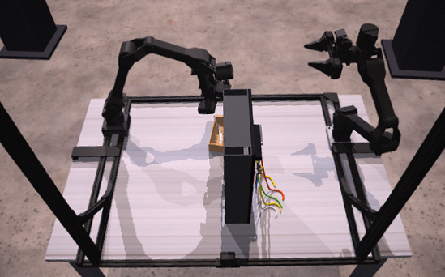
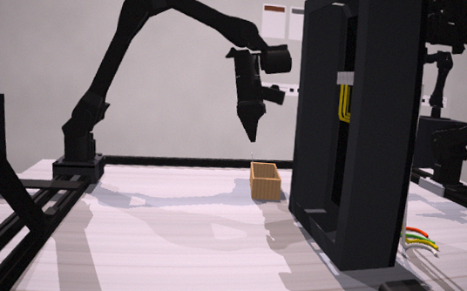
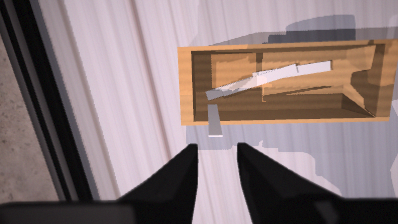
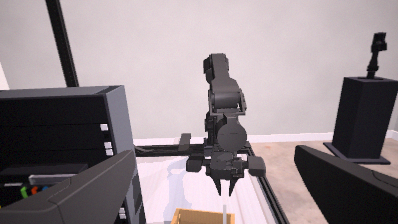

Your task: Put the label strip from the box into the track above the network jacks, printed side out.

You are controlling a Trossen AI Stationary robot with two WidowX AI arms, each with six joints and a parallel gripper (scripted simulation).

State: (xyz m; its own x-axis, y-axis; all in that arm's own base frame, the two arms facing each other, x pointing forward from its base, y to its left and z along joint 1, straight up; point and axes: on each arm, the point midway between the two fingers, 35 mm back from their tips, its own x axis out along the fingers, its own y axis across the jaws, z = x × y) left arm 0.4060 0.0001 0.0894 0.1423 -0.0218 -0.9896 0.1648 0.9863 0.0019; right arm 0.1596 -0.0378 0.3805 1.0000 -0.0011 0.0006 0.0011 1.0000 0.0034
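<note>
My left gripper is now 10 mm to the left of the pale blue label strip and 100 mm above it. Round my left hand: black frame rail (320 mm behind, 110 mm to the right, 260 mm above); then box (60 mm behind, 30 mm to the right, 120 mm below).
</note>
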